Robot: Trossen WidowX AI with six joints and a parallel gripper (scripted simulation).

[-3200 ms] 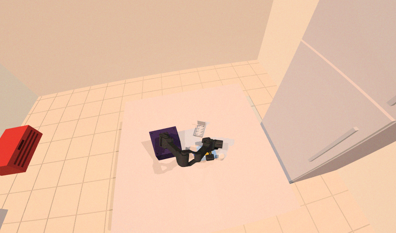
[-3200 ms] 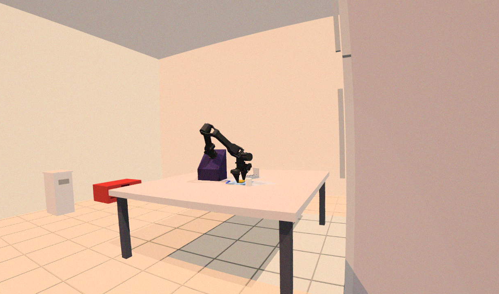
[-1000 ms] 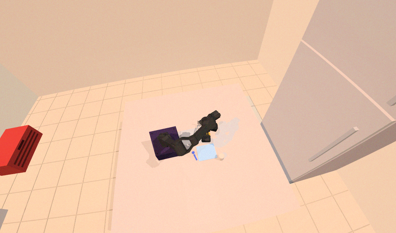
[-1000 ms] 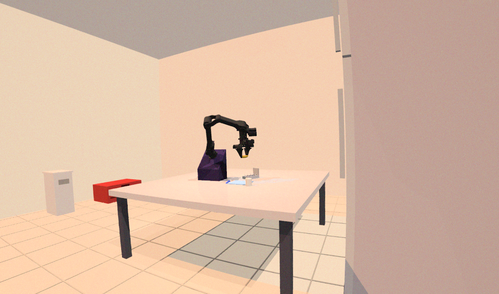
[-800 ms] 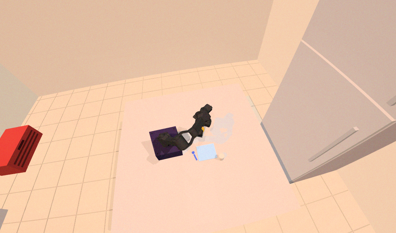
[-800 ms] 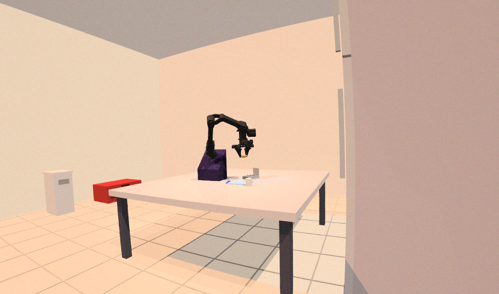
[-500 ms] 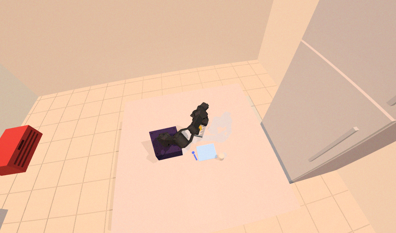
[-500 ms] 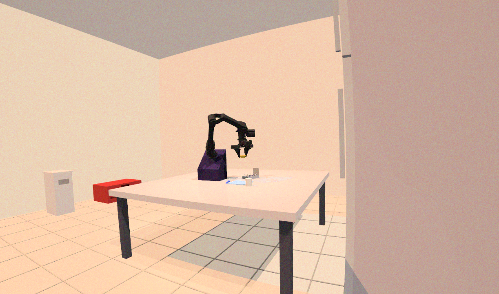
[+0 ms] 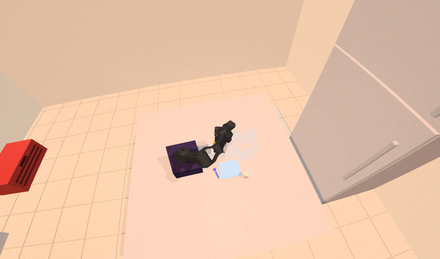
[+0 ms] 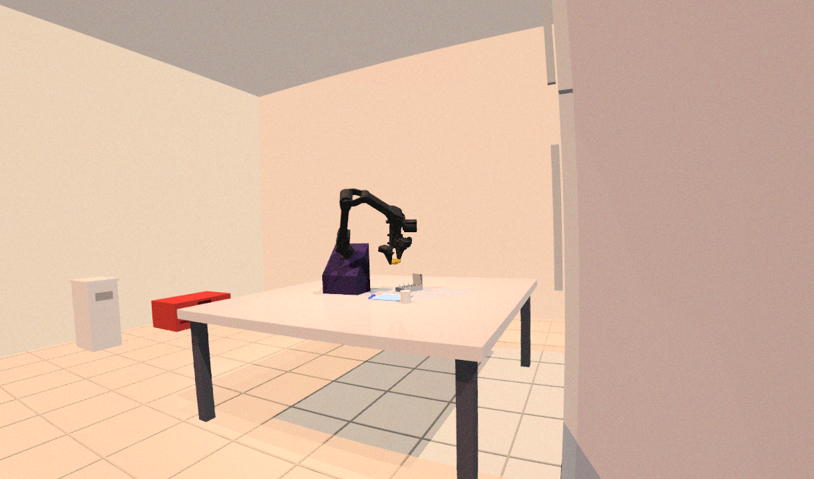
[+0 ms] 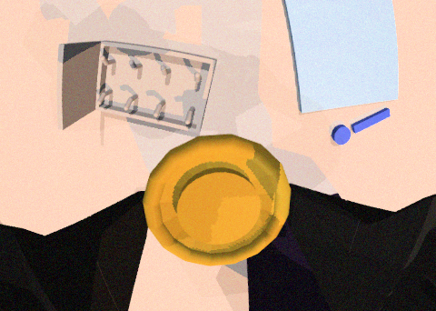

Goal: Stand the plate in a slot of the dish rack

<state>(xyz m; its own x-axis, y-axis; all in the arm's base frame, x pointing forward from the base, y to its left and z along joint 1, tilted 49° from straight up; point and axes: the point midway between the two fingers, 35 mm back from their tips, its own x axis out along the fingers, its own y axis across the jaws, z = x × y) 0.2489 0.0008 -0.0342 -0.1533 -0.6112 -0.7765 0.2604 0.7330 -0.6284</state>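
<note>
Now: the dish rack 50 mm ahead of my gripper tip, 60 mm to the left of it and 120 mm below it. Round my gripper tip: blue spoon: 50 mm behind, 150 mm to the right, 140 mm below; light blue mat: 50 mm ahead, 150 mm to the right, 140 mm below; yellow plate: 10 mm above.
</note>
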